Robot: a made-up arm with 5 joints.
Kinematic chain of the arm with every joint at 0, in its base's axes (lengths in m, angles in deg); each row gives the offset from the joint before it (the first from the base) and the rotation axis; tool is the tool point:
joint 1: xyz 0 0 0.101 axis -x
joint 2: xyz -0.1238 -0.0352 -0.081 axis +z
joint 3: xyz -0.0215 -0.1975 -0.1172 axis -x
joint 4: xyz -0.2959 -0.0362 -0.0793 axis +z
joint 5: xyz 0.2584 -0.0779 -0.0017 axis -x
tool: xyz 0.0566 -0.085 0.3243
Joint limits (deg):
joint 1: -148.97..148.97
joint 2: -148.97..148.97
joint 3: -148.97..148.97
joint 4: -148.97..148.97
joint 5: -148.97..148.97
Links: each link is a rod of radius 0.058 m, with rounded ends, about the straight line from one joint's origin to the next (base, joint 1, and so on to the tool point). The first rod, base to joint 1, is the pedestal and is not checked.
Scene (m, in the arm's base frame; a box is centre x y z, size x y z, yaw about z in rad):
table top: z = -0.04
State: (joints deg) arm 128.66 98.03 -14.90 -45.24 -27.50
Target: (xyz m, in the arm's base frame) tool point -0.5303 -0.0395 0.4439
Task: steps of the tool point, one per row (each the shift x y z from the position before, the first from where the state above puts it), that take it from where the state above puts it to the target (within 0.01 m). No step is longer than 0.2 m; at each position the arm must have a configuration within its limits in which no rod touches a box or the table.
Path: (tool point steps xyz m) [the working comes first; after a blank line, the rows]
Joints at the target: 58.38 41.64 94.09 -86.56 -4.85
Straight joint move there: clear.

1: -0.0633 0.1251 0.0406
2: -0.1139 0.0894 0.0728
3: -0.1535 0.0377 0.0807
4: -0.1779 -0.0155 0.0625
5: -0.1850 -0.0588 0.0231
6: -0.1755 -0.0837 -0.0276
7: -0.1522 -0.0884 -0.0788
8: -0.1197 -0.0752 -0.1208

